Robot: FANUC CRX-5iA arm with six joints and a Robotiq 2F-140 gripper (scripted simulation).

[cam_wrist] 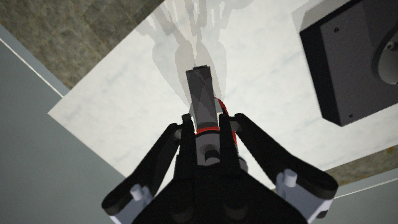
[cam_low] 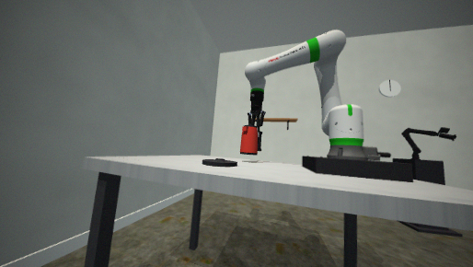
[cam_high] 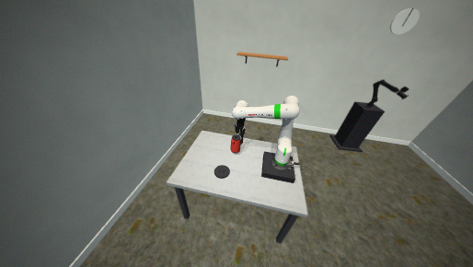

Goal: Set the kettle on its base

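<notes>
My hand is 50 mm above the red kettle, 20 mm to the right of it and 10 mm short of it. The rest, counted from my hand: round black base (340 mm to the left, 180 mm below, 130 mm ahead).
</notes>
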